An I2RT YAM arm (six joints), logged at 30 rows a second.
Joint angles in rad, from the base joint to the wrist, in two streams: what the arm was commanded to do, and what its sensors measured. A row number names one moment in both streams.
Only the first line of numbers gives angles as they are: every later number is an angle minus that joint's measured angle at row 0.
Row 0, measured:
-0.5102 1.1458 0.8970 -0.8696 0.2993 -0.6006
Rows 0 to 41, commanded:
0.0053 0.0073 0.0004 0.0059 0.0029 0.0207
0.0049 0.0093 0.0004 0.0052 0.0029 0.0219
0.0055 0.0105 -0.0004 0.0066 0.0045 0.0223
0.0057 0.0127 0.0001 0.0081 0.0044 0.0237
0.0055 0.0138 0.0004 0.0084 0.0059 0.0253
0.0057 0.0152 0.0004 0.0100 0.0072 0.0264
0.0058 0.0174 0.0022 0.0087 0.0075 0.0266
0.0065 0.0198 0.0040 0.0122 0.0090 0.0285
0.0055 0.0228 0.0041 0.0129 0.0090 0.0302
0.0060 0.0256 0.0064 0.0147 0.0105 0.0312
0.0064 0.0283 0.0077 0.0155 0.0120 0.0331
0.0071 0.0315 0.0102 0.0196 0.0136 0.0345
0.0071 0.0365 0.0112 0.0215 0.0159 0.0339
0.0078 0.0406 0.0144 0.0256 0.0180 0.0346
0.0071 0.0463 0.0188 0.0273 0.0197 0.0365
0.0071 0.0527 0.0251 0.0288 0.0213 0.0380
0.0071 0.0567 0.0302 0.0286 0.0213 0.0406
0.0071 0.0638 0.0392 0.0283 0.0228 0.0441
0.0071 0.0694 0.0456 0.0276 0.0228 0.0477
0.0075 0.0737 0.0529 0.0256 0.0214 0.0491
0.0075 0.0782 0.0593 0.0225 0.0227 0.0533
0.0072 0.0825 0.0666 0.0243 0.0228 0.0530
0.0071 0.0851 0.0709 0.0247 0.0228 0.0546
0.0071 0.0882 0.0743 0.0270 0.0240 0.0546
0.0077 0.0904 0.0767 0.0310 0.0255 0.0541
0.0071 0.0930 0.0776 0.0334 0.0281 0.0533
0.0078 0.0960 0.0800 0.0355 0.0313 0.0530
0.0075 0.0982 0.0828 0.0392 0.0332 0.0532
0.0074 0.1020 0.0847 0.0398 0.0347 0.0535
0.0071 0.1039 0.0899 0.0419 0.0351 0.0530
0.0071 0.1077 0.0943 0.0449 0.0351 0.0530
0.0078 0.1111 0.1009 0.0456 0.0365 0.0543
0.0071 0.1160 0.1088 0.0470 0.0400 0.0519
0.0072 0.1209 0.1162 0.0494 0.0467 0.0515
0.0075 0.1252 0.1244 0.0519 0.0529 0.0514
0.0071 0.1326 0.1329 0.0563 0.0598 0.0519
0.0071 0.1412 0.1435 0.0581 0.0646 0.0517
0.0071 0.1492 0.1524 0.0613 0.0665 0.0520
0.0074 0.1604 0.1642 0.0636 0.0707 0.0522
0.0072 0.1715 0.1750 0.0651 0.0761 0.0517
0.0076 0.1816 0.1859 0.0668 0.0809 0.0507
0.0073 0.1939 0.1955 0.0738 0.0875 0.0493
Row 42, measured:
0.0023 0.1720 0.1633 0.0447 0.0614 0.0366
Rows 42 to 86, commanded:
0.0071 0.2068 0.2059 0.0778 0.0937 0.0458
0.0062 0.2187 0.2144 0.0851 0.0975 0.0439
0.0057 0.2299 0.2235 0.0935 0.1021 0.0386
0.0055 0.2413 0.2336 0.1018 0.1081 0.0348
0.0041 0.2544 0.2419 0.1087 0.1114 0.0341
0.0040 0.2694 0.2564 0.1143 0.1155 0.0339
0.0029 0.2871 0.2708 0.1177 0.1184 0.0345
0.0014 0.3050 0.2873 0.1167 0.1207 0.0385
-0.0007 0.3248 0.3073 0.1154 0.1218 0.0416
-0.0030 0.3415 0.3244 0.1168 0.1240 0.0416
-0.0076 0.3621 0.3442 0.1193 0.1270 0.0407
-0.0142 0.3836 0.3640 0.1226 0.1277 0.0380
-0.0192 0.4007 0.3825 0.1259 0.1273 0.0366
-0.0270 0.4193 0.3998 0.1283 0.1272 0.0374
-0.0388 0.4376 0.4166 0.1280 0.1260 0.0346
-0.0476 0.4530 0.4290 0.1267 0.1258 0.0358
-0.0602 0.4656 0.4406 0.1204 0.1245 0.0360
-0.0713 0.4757 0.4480 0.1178 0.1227 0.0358
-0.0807 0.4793 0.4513 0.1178 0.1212 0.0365
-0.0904 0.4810 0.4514 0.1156 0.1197 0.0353
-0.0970 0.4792 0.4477 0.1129 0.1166 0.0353
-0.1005 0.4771 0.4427 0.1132 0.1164 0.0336
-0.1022 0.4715 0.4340 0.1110 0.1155 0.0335
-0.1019 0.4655 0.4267 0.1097 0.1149 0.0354
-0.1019 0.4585 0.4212 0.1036 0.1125 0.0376
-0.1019 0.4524 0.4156 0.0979 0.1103 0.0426
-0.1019 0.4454 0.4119 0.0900 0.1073 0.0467
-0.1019 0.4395 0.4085 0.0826 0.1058 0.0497
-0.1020 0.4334 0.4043 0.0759 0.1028 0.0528
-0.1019 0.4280 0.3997 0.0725 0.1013 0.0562
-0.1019 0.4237 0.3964 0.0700 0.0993 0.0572
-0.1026 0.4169 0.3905 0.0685 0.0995 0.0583
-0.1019 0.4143 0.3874 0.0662 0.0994 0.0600
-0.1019 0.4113 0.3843 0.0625 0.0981 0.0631
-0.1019 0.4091 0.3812 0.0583 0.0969 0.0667
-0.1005 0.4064 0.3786 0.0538 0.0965 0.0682
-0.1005 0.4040 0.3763 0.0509 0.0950 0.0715
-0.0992 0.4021 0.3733 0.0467 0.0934 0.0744
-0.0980 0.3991 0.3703 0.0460 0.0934 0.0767
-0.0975 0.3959 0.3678 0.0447 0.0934 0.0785
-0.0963 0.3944 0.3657 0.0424 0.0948 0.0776
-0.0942 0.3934 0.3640 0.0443 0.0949 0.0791
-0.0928 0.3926 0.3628 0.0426 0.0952 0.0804
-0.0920 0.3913 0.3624 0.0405 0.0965 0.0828
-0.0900 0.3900 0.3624 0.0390 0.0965 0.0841
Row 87, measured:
-0.0973 0.4184 0.3693 0.0519 0.1022 0.0599
